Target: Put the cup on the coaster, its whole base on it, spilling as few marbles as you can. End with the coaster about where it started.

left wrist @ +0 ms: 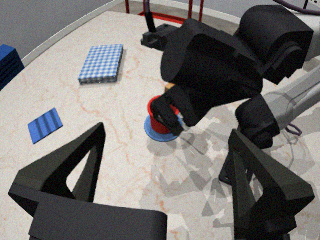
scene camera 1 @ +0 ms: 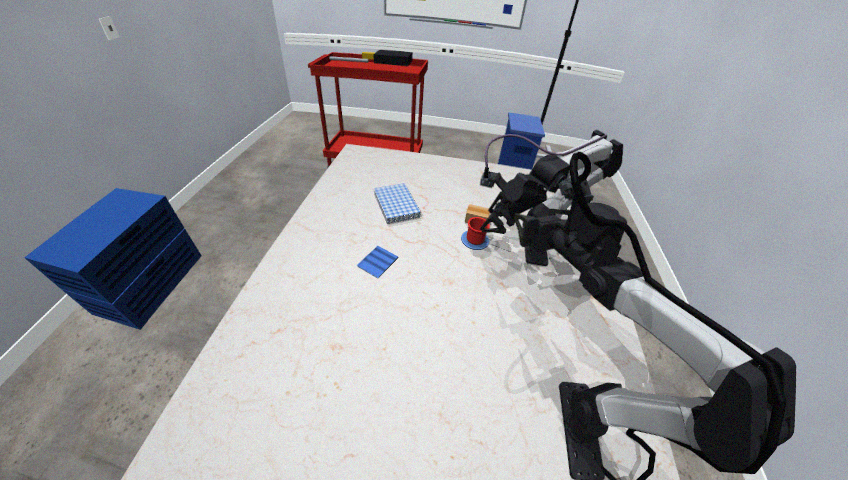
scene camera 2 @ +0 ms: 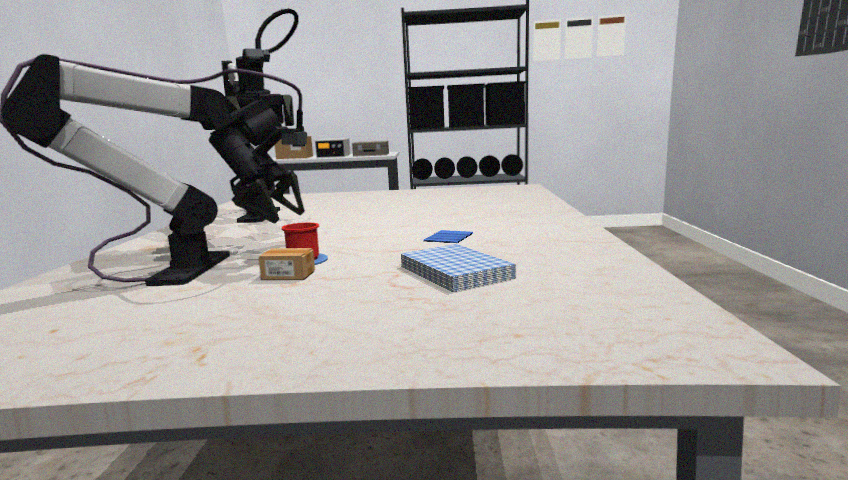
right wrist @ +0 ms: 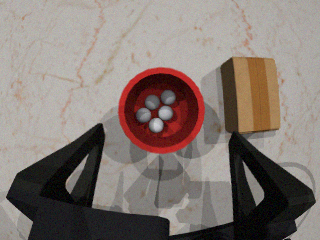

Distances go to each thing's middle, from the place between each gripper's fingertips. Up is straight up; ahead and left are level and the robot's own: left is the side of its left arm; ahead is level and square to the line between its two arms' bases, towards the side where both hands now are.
Right now my right hand (scene camera 2: 290,217) is 60 mm above the red cup (scene camera 2: 296,236) and 20 mm short of it.
Now: left hand 24 cm above the red cup, 19 cm to the left of it and 8 cm short of it.
